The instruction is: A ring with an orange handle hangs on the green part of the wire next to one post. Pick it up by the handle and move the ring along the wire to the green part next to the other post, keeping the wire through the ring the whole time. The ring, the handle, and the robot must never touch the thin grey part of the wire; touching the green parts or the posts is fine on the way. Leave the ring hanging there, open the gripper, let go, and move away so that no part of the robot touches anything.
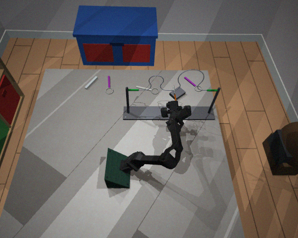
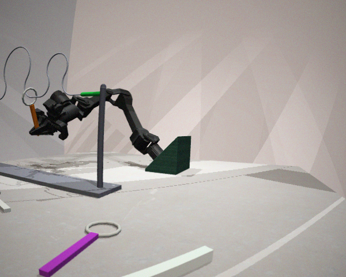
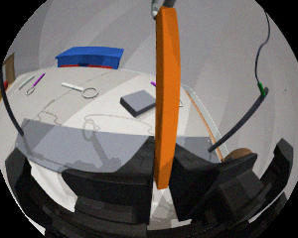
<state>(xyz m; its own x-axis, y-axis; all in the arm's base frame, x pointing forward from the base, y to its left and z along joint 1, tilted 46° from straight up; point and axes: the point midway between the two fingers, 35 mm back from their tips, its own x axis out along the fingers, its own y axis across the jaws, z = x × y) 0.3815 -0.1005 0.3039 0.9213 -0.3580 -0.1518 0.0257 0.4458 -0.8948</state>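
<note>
My gripper tip is 1 cm short of the ring with orange handle, 3 cm to the right of it and 8 cm below it. The rest, counted from my gripper tip: white-handled ring (23 cm ahead, 20 cm to the left, 13 cm below); grey box (21 cm ahead, 1 cm to the right, 13 cm below); purple-handled ring (23 cm ahead, 51 cm to the left, 13 cm below).
</note>
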